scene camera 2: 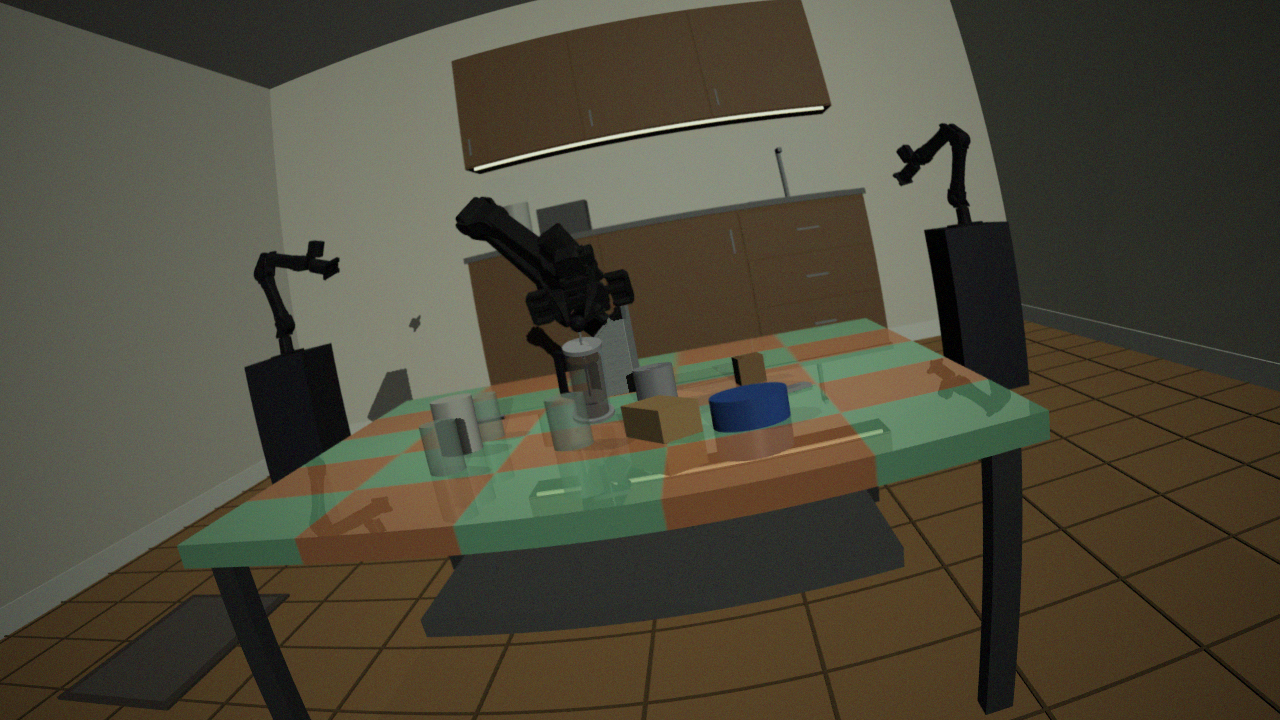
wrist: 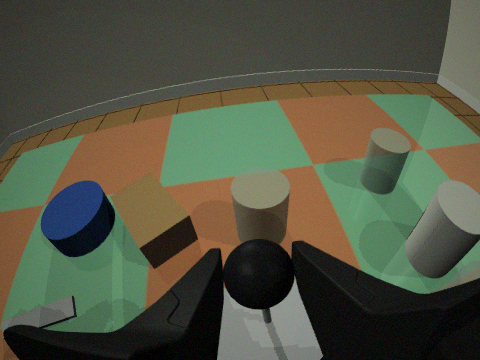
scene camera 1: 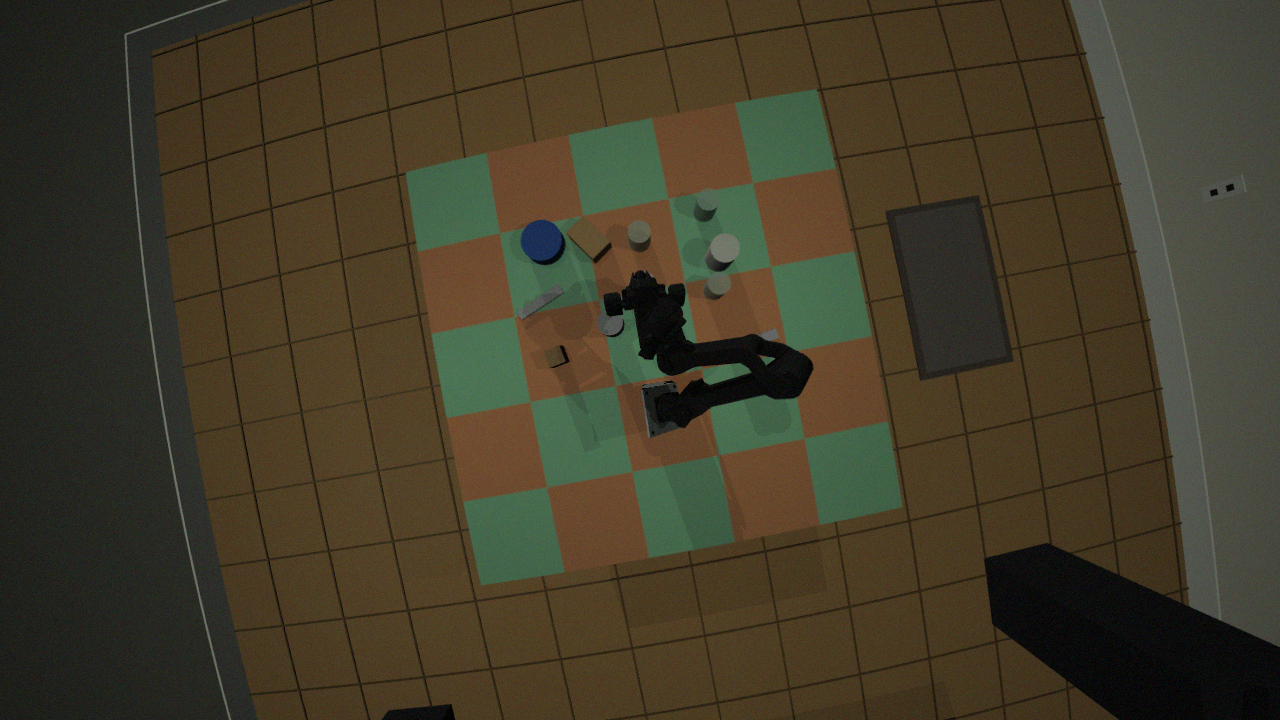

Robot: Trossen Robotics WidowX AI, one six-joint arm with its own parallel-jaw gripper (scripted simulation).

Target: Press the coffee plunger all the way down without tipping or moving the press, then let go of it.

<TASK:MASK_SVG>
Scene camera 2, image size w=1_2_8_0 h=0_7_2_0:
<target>my gripper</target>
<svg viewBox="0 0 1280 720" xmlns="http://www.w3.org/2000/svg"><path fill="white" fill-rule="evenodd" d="M628 273L623 269L604 273L604 278L608 285L603 286L602 282L596 282L597 274L591 267L592 263L595 262L593 247L590 244L586 246L573 245L555 251L554 268L560 276L558 282L560 287L564 288L564 291L556 289L550 291L549 294L548 289L543 288L528 293L526 303L534 325L542 326L556 320L557 322L562 321L570 327L572 315L569 309L574 310L585 307L584 319L587 323L610 309L610 293L613 305L631 304L634 301L634 292Z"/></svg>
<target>blue round tin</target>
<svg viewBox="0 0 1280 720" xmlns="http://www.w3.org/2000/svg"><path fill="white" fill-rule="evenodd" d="M786 383L763 382L725 390L708 398L714 430L724 433L737 433L739 431L768 427L788 419L791 416Z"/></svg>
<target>small brown cube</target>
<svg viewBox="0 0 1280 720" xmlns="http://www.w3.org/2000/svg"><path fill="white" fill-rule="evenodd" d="M761 353L753 352L731 357L736 384L747 386L767 381L763 355Z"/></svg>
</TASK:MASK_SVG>
